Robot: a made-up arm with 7 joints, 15 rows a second.
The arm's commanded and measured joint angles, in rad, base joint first. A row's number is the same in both.
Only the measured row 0 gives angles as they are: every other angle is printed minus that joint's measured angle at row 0.
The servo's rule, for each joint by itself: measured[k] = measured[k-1] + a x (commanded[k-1-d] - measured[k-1]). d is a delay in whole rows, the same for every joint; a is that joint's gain. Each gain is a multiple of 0.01, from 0.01 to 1. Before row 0 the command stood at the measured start. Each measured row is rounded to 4 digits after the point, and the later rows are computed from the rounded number. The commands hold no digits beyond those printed.
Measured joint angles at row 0:
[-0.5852, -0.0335, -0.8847, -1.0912, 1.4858, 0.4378, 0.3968]
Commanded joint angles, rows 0 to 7:
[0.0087, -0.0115, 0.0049, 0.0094, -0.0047, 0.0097, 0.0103]
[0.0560, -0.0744, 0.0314, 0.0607, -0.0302, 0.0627, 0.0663]
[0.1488, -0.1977, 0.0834, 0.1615, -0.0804, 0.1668, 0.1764]
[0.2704, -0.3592, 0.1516, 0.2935, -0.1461, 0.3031, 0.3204]
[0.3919, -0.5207, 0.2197, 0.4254, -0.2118, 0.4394, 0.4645]
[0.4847, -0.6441, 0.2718, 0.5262, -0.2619, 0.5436, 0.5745]
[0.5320, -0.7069, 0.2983, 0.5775, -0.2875, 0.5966, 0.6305]
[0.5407, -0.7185, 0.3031, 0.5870, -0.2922, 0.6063, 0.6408]
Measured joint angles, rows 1 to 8:
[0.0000, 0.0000, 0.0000, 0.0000, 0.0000, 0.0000, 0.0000]
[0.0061, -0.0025, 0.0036, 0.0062, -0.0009, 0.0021, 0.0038]
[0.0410, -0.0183, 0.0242, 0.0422, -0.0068, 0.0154, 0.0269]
[0.1165, -0.0578, 0.0680, 0.1209, -0.0215, 0.0487, 0.0822]
[0.2242, -0.1241, 0.1299, 0.2348, -0.0464, 0.1047, 0.1703]
[0.3416, -0.2114, 0.1964, 0.3606, -0.0795, 0.1783, 0.2792]
[0.4418, -0.3066, 0.2522, 0.4699, -0.1160, 0.2587, 0.3885]
[0.5049, -0.3947, 0.2863, 0.5409, -0.1503, 0.3330, 0.4780]
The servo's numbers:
d 1
a 0.70 0.22 0.74 0.66 0.20 0.22 0.37

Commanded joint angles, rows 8 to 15:
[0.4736, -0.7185, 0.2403, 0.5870, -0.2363, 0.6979, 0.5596]
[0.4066, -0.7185, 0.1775, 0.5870, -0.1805, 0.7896, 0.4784]
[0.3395, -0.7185, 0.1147, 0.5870, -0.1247, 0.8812, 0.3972]
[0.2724, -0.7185, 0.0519, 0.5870, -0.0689, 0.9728, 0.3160]
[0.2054, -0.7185, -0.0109, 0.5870, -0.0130, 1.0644, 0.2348]
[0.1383, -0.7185, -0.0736, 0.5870, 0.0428, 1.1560, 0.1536]
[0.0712, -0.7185, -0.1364, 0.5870, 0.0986, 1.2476, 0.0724]
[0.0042, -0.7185, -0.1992, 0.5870, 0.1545, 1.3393, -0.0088]
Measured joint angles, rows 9 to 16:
[0.5300, -0.4659, 0.2987, 0.5713, -0.1787, 0.3931, 0.5382]
[0.4905, -0.5215, 0.2555, 0.5817, -0.1902, 0.4602, 0.5461]
[0.4318, -0.5648, 0.1978, 0.5852, -0.1883, 0.5327, 0.5211]
[0.3672, -0.5986, 0.1363, 0.5864, -0.1756, 0.6094, 0.4753]
[0.3008, -0.6250, 0.0738, 0.5868, -0.1543, 0.6893, 0.4164]
[0.2340, -0.6456, 0.0111, 0.5869, -0.1260, 0.7718, 0.3492]
[0.1670, -0.6616, -0.0516, 0.5870, -0.0922, 0.8563, 0.2768]
[0.0999, -0.6741, -0.1144, 0.5870, -0.0540, 0.9424, 0.2012]

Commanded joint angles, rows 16 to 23:
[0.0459, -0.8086, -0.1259, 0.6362, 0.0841, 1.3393, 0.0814]
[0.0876, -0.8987, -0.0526, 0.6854, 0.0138, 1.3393, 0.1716]
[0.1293, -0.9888, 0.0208, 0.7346, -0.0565, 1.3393, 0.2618]
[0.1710, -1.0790, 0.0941, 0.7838, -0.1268, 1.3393, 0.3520]
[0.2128, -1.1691, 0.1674, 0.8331, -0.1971, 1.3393, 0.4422]
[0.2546, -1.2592, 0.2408, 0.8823, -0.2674, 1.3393, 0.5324]
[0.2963, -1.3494, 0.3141, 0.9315, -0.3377, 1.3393, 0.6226]
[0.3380, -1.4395, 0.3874, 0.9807, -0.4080, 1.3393, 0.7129]
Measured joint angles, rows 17 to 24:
[0.0329, -0.6839, -0.1772, 0.5870, -0.0123, 1.0297, 0.1235]
[0.0420, -0.7113, -0.1392, 0.6195, 0.0070, 1.0978, 0.1079]
[0.0739, -0.7525, -0.0751, 0.6630, 0.0084, 1.1509, 0.1315]
[0.1127, -0.8045, -0.0041, 0.7103, -0.0046, 1.1923, 0.1797]
[0.1535, -0.8649, 0.0686, 0.7588, -0.0290, 1.2246, 0.2435]
[0.1950, -0.9318, 0.1417, 0.8078, -0.0626, 1.2498, 0.3170]
[0.2367, -1.0038, 0.2150, 0.8570, -0.1036, 1.2695, 0.3967]
[0.2784, -1.0798, 0.2883, 0.9062, -0.1504, 1.2849, 0.4803]

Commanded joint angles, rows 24 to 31:
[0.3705, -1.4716, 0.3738, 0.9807, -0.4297, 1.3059, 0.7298]
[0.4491, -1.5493, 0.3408, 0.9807, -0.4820, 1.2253, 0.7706]
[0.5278, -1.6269, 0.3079, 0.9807, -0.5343, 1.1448, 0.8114]
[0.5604, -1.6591, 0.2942, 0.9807, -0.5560, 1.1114, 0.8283]
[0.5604, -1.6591, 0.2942, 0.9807, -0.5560, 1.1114, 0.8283]
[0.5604, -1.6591, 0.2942, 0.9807, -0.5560, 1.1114, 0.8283]
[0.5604, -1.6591, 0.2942, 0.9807, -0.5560, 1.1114, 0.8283]
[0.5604, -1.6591, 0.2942, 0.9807, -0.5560, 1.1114, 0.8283]
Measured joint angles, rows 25 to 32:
[0.3201, -1.1589, 0.3616, 0.9554, -0.2019, 1.2969, 0.5664]
[0.3554, -1.2277, 0.3706, 0.9721, -0.2475, 1.2989, 0.6269]
[0.4210, -1.2985, 0.3485, 0.9778, -0.2944, 1.2827, 0.6801]
[0.4958, -1.3707, 0.3185, 0.9797, -0.3424, 1.2524, 0.7287]
[0.5410, -1.4341, 0.3005, 0.9804, -0.3851, 1.2214, 0.7656]
[0.5546, -1.4836, 0.2958, 0.9806, -0.4193, 1.1972, 0.7888]
[0.5587, -1.5222, 0.2946, 0.9807, -0.4466, 1.1783, 0.8034]
[0.5599, -1.5523, 0.2943, 0.9807, -0.4685, 1.1636, 0.8126]

